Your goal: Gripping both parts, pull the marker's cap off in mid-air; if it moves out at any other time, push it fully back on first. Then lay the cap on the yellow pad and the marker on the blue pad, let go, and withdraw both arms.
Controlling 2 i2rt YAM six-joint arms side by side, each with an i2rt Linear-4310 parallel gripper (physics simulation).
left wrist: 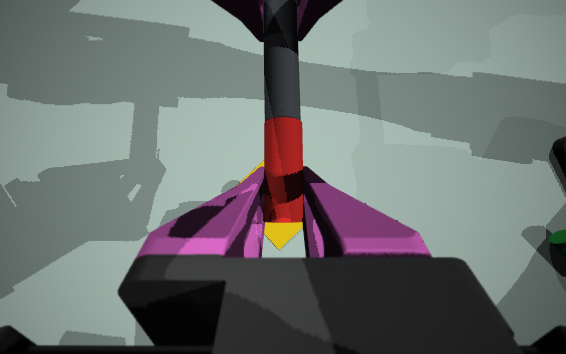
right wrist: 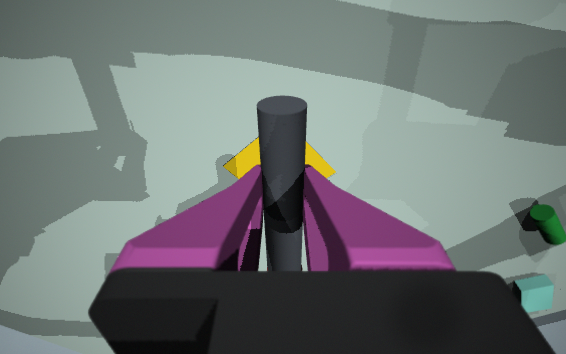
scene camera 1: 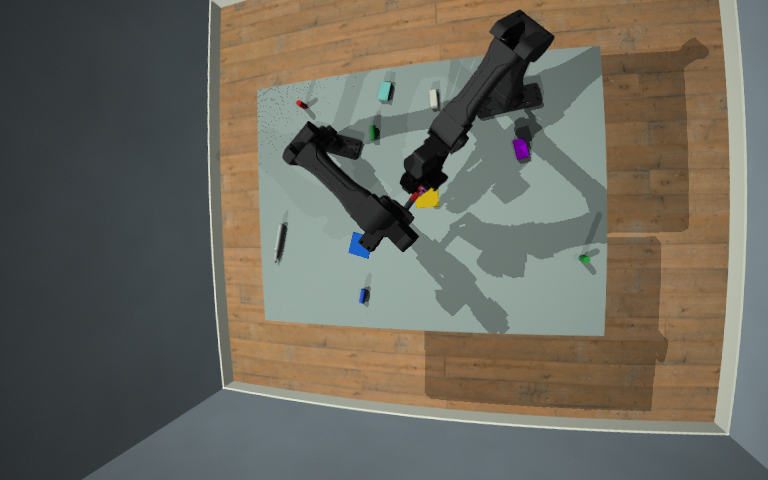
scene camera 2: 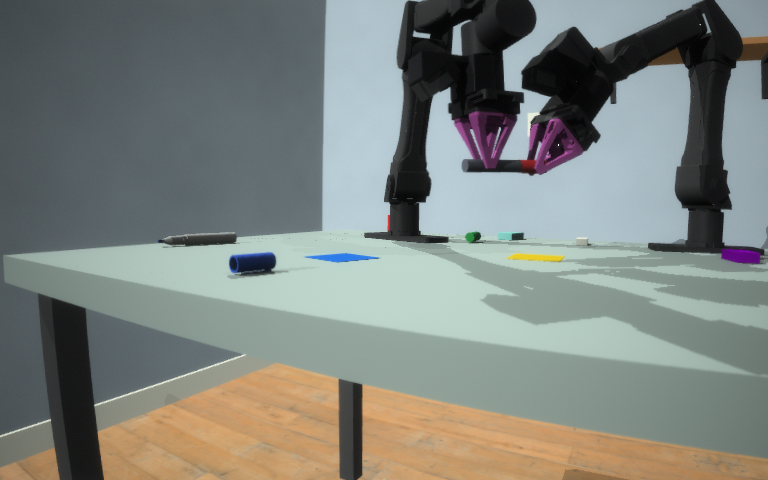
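Seen in the pictures: left gripper, fingertip midpoint: (left wrist: pixel 283 176) (scene camera 1: pixel 417 193) (scene camera 2: pixel 532 172); right gripper, fingertip midpoint: (left wrist: pixel 280 31) (right wrist: pixel 283 176) (scene camera 1: pixel 401 215) (scene camera 2: pixel 486 169); left arm's base, origin of the base link: (scene camera 1: pixel 507 101) (scene camera 2: pixel 704 251); right arm's base, origin of the base link: (scene camera 1: pixel 334 143) (scene camera 2: pixel 404 239).
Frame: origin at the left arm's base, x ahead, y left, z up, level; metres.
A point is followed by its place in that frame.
Note:
The dark grey marker (scene camera 2: pixel 510 165) @(x 0.284, y -0.347, z 0.132 m) (left wrist: pixel 282 82) @(x 0.274, y -0.350, z 0.141 m) (right wrist: pixel 282 135) @(x 0.318, y -0.399, z 0.138 m) is held level in mid-air with its red cap (scene camera 1: pixel 414 196) @(x 0.254, y -0.326, z 0.142 m) (scene camera 2: pixel 527 165) @(x 0.263, y -0.324, z 0.134 m) (left wrist: pixel 283 150) @(x 0.252, y -0.326, z 0.143 m) on its end; cap and body meet with no gap showing. My right gripper (scene camera 2: pixel 491 165) @(x 0.300, y -0.378, z 0.125 m) (right wrist: pixel 283 176) @(x 0.300, y -0.378, z 0.125 m) is shut on the marker's body. My left gripper (scene camera 2: pixel 536 169) @(x 0.245, y -0.317, z 0.125 m) (left wrist: pixel 283 176) @(x 0.245, y -0.317, z 0.125 m) is shut on the red cap, fingers touching both its sides. The yellow pad (scene camera 1: pixel 428 199) @(x 0.259, y -0.305, z 0.000 m) (scene camera 2: pixel 535 257) @(x 0.250, y -0.310, z 0.001 m) (left wrist: pixel 281 234) @(x 0.220, y -0.280, z 0.001 m) (right wrist: pixel 321 160) @(x 0.224, y -0.342, z 0.001 m) lies on the table below the cap. The blue pad (scene camera 1: pixel 356 244) @(x 0.363, y -0.580, z 0.001 m) (scene camera 2: pixel 341 257) @(x 0.372, y -0.564, z 0.001 m) lies on the table, partly hidden under the right arm in scene camera 1.
A loose grey marker (scene camera 1: pixel 280 242) @(x 0.306, y -0.871, z 0.014 m) (scene camera 2: pixel 201 238) @(x 0.311, y -0.873, z 0.012 m) and a blue cap (scene camera 1: pixel 363 296) @(x 0.544, y -0.582, z 0.020 m) (scene camera 2: pixel 252 262) @(x 0.553, y -0.580, z 0.013 m) lie on the table (scene camera 1: pixel 317 305) @(x 0.560, y -0.774, z 0.000 m). A green cylinder (scene camera 1: pixel 372 133) @(x 0.004, y -0.447, z 0.021 m) (right wrist: pixel 548 224) @(x 0.016, y -0.446, z 0.021 m), teal block (scene camera 1: pixel 385 91) @(x -0.128, y -0.378, z 0.015 m) (right wrist: pixel 536 294) @(x -0.118, y -0.387, z 0.015 m), white block (scene camera 1: pixel 433 99) @(x -0.059, y -0.227, z 0.012 m), red piece (scene camera 1: pixel 301 104) @(x -0.161, y -0.679, z 0.041 m) and purple block (scene camera 1: pixel 521 148) @(x 0.160, y 0.010, z 0.015 m) also lie there.

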